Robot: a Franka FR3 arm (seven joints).
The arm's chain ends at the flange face. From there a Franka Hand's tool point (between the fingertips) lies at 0.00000 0.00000 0.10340 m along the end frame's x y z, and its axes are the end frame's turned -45 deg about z.
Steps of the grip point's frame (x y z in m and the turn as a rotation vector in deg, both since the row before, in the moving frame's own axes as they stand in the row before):
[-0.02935, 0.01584, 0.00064, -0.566, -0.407, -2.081]
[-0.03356, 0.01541, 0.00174, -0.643, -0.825, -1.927]
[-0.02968, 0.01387, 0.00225, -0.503, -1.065, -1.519]
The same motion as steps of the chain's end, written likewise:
[-0.00978, 0.03072, 0.00065, -0.688, 0.112, -2.081]
[-0.01263, 0.03275, 0.00176, -1.038, -0.129, -1.927]
[-0.01049, 0.02878, 0.00227, -1.109, -0.397, -1.519]

